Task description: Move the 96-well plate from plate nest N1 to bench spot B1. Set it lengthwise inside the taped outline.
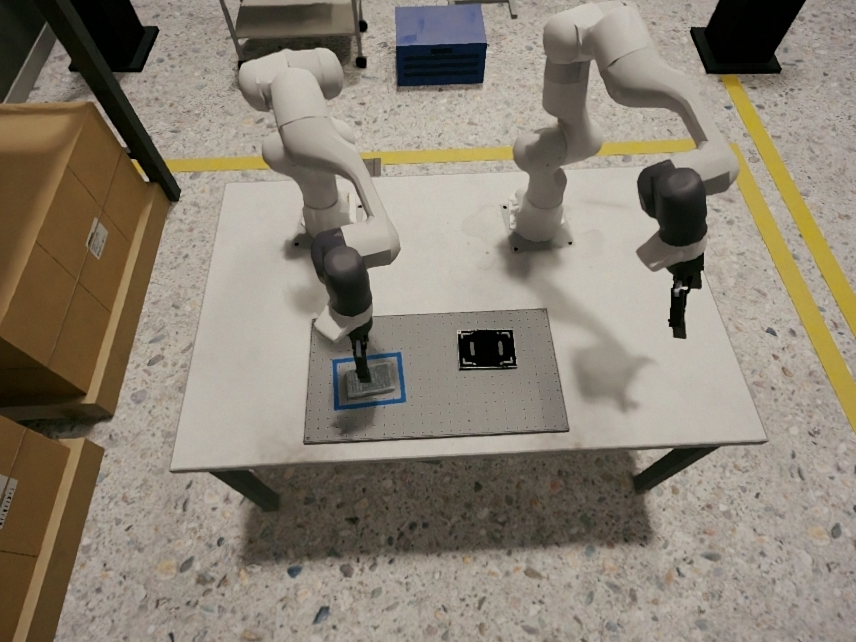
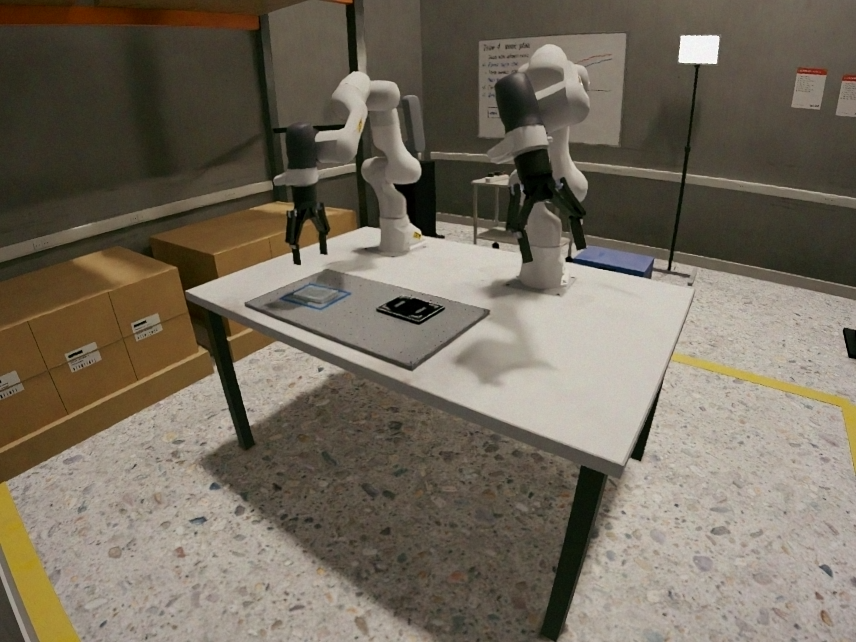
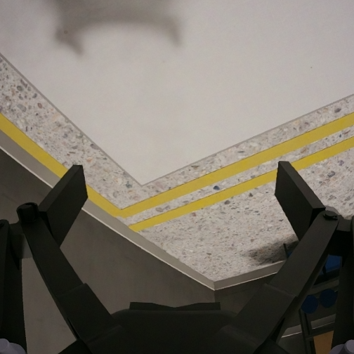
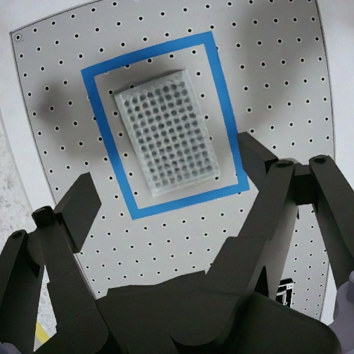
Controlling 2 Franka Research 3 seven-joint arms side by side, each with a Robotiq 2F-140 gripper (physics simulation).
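The clear 96-well plate (image 1: pixel 384 378) (image 2: pixel 318 295) (image 4: pixel 167 132) lies flat inside the blue taped outline (image 1: pixel 403 378) (image 2: pixel 299 304) (image 4: pixel 224 107), its long side along the outline's long side, turned by a few degrees. Its edges are apart from the tape on all sides. The black plate nest (image 1: pixel 486 348) (image 2: pixel 410 308) is empty. My right gripper (image 1: pixel 362 375) (image 2: pixel 310 256) (image 4: pixel 165 169) is open and hangs above the plate, not touching it. My left gripper (image 1: pixel 678 329) (image 2: pixel 553 250) (image 3: pixel 179 179) is open and empty, high over the right part of the table.
The grey perforated board (image 1: pixel 442 414) (image 2: pixel 387 342) (image 4: pixel 280 65) bears the outline and the nest on the white table (image 1: pixel 242 386) (image 2: pixel 553 393) (image 3: pixel 225 75). Both arm bases stand at the table's back. Cardboard boxes (image 1: pixel 55 262) (image 2: pixel 89 324) stand beside the table at the left.
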